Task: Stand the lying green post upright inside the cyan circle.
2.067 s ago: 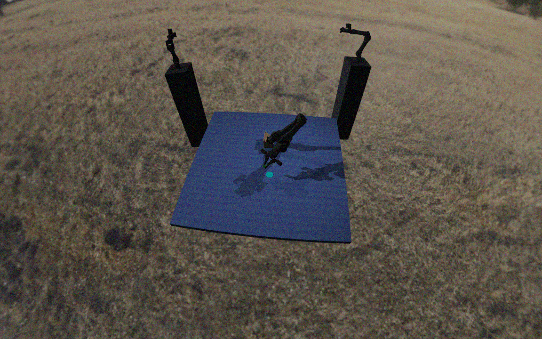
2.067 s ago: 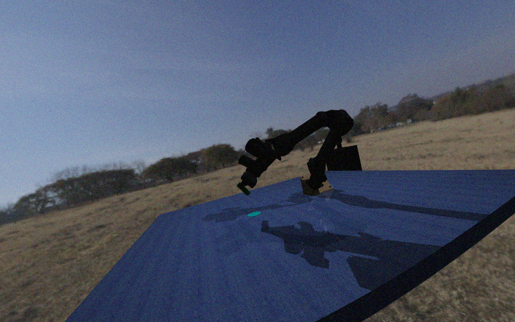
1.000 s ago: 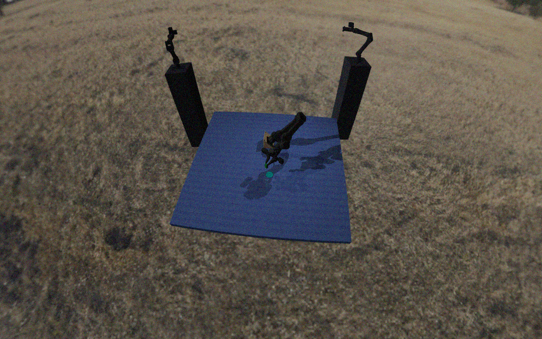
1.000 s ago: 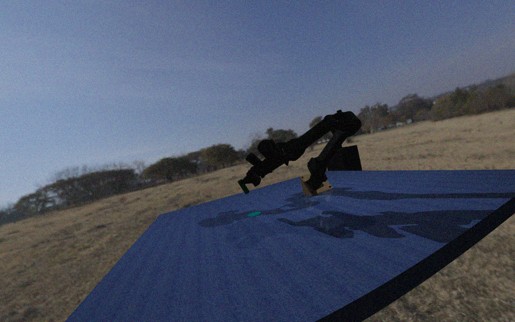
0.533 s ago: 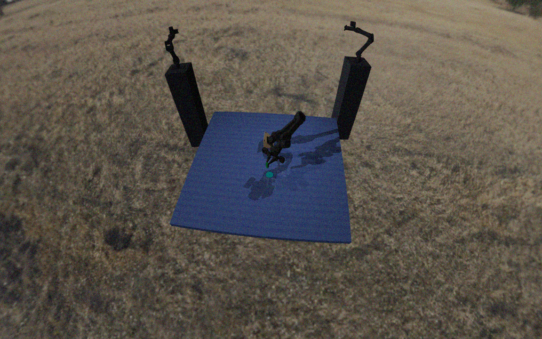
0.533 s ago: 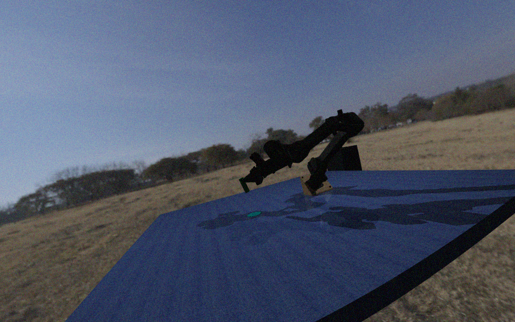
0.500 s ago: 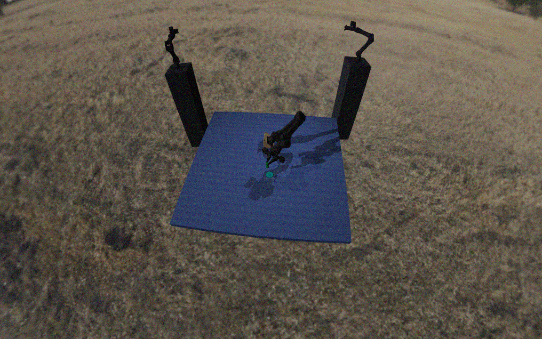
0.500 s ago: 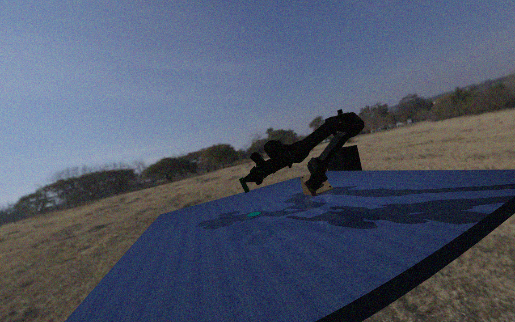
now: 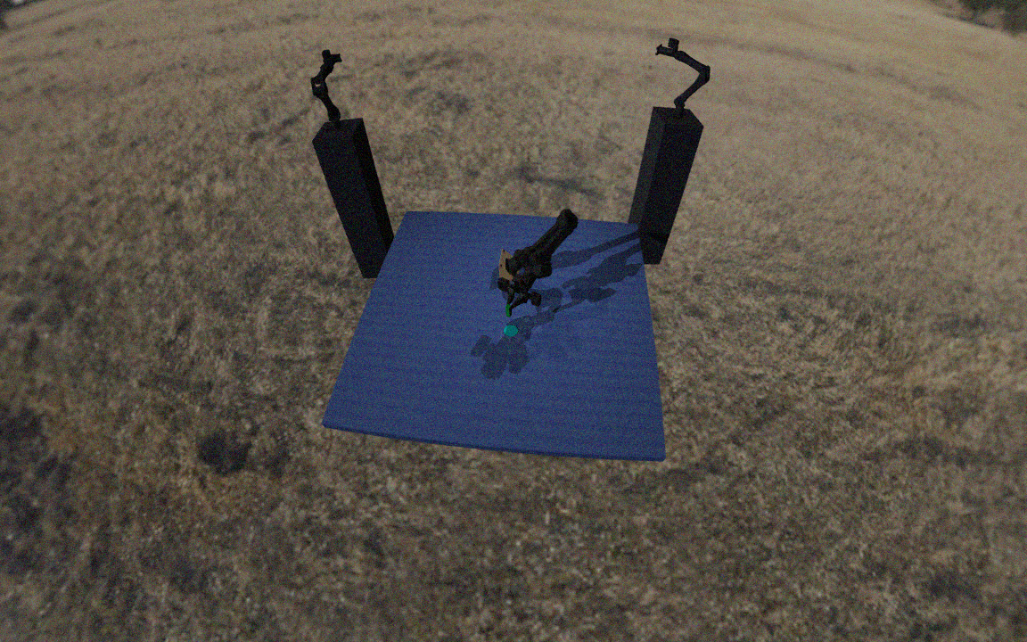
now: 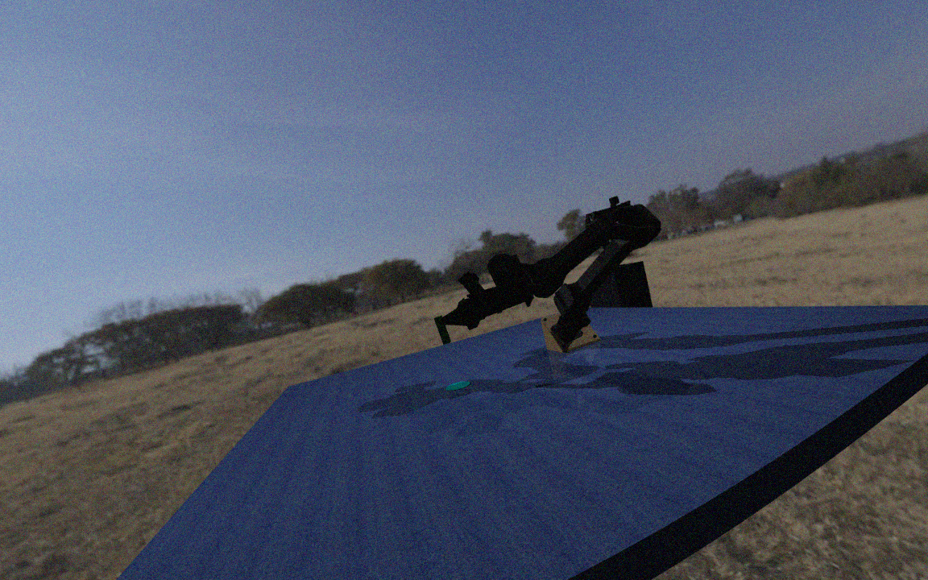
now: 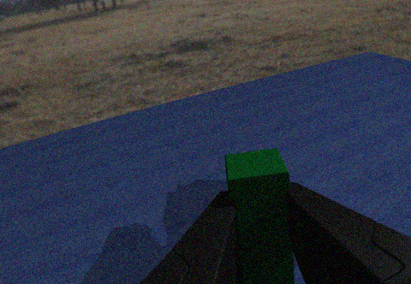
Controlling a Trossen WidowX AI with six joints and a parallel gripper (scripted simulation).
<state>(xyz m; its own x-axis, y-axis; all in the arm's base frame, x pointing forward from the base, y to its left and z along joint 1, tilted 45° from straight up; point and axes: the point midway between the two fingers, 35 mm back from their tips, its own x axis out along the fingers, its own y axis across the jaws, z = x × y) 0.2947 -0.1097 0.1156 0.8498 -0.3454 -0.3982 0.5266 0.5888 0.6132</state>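
Now: gripper tip 160 mm above the cyan circle, 10 mm to the right of it and 10 mm past it. Also, from my gripper tip: green post 20 mm below.
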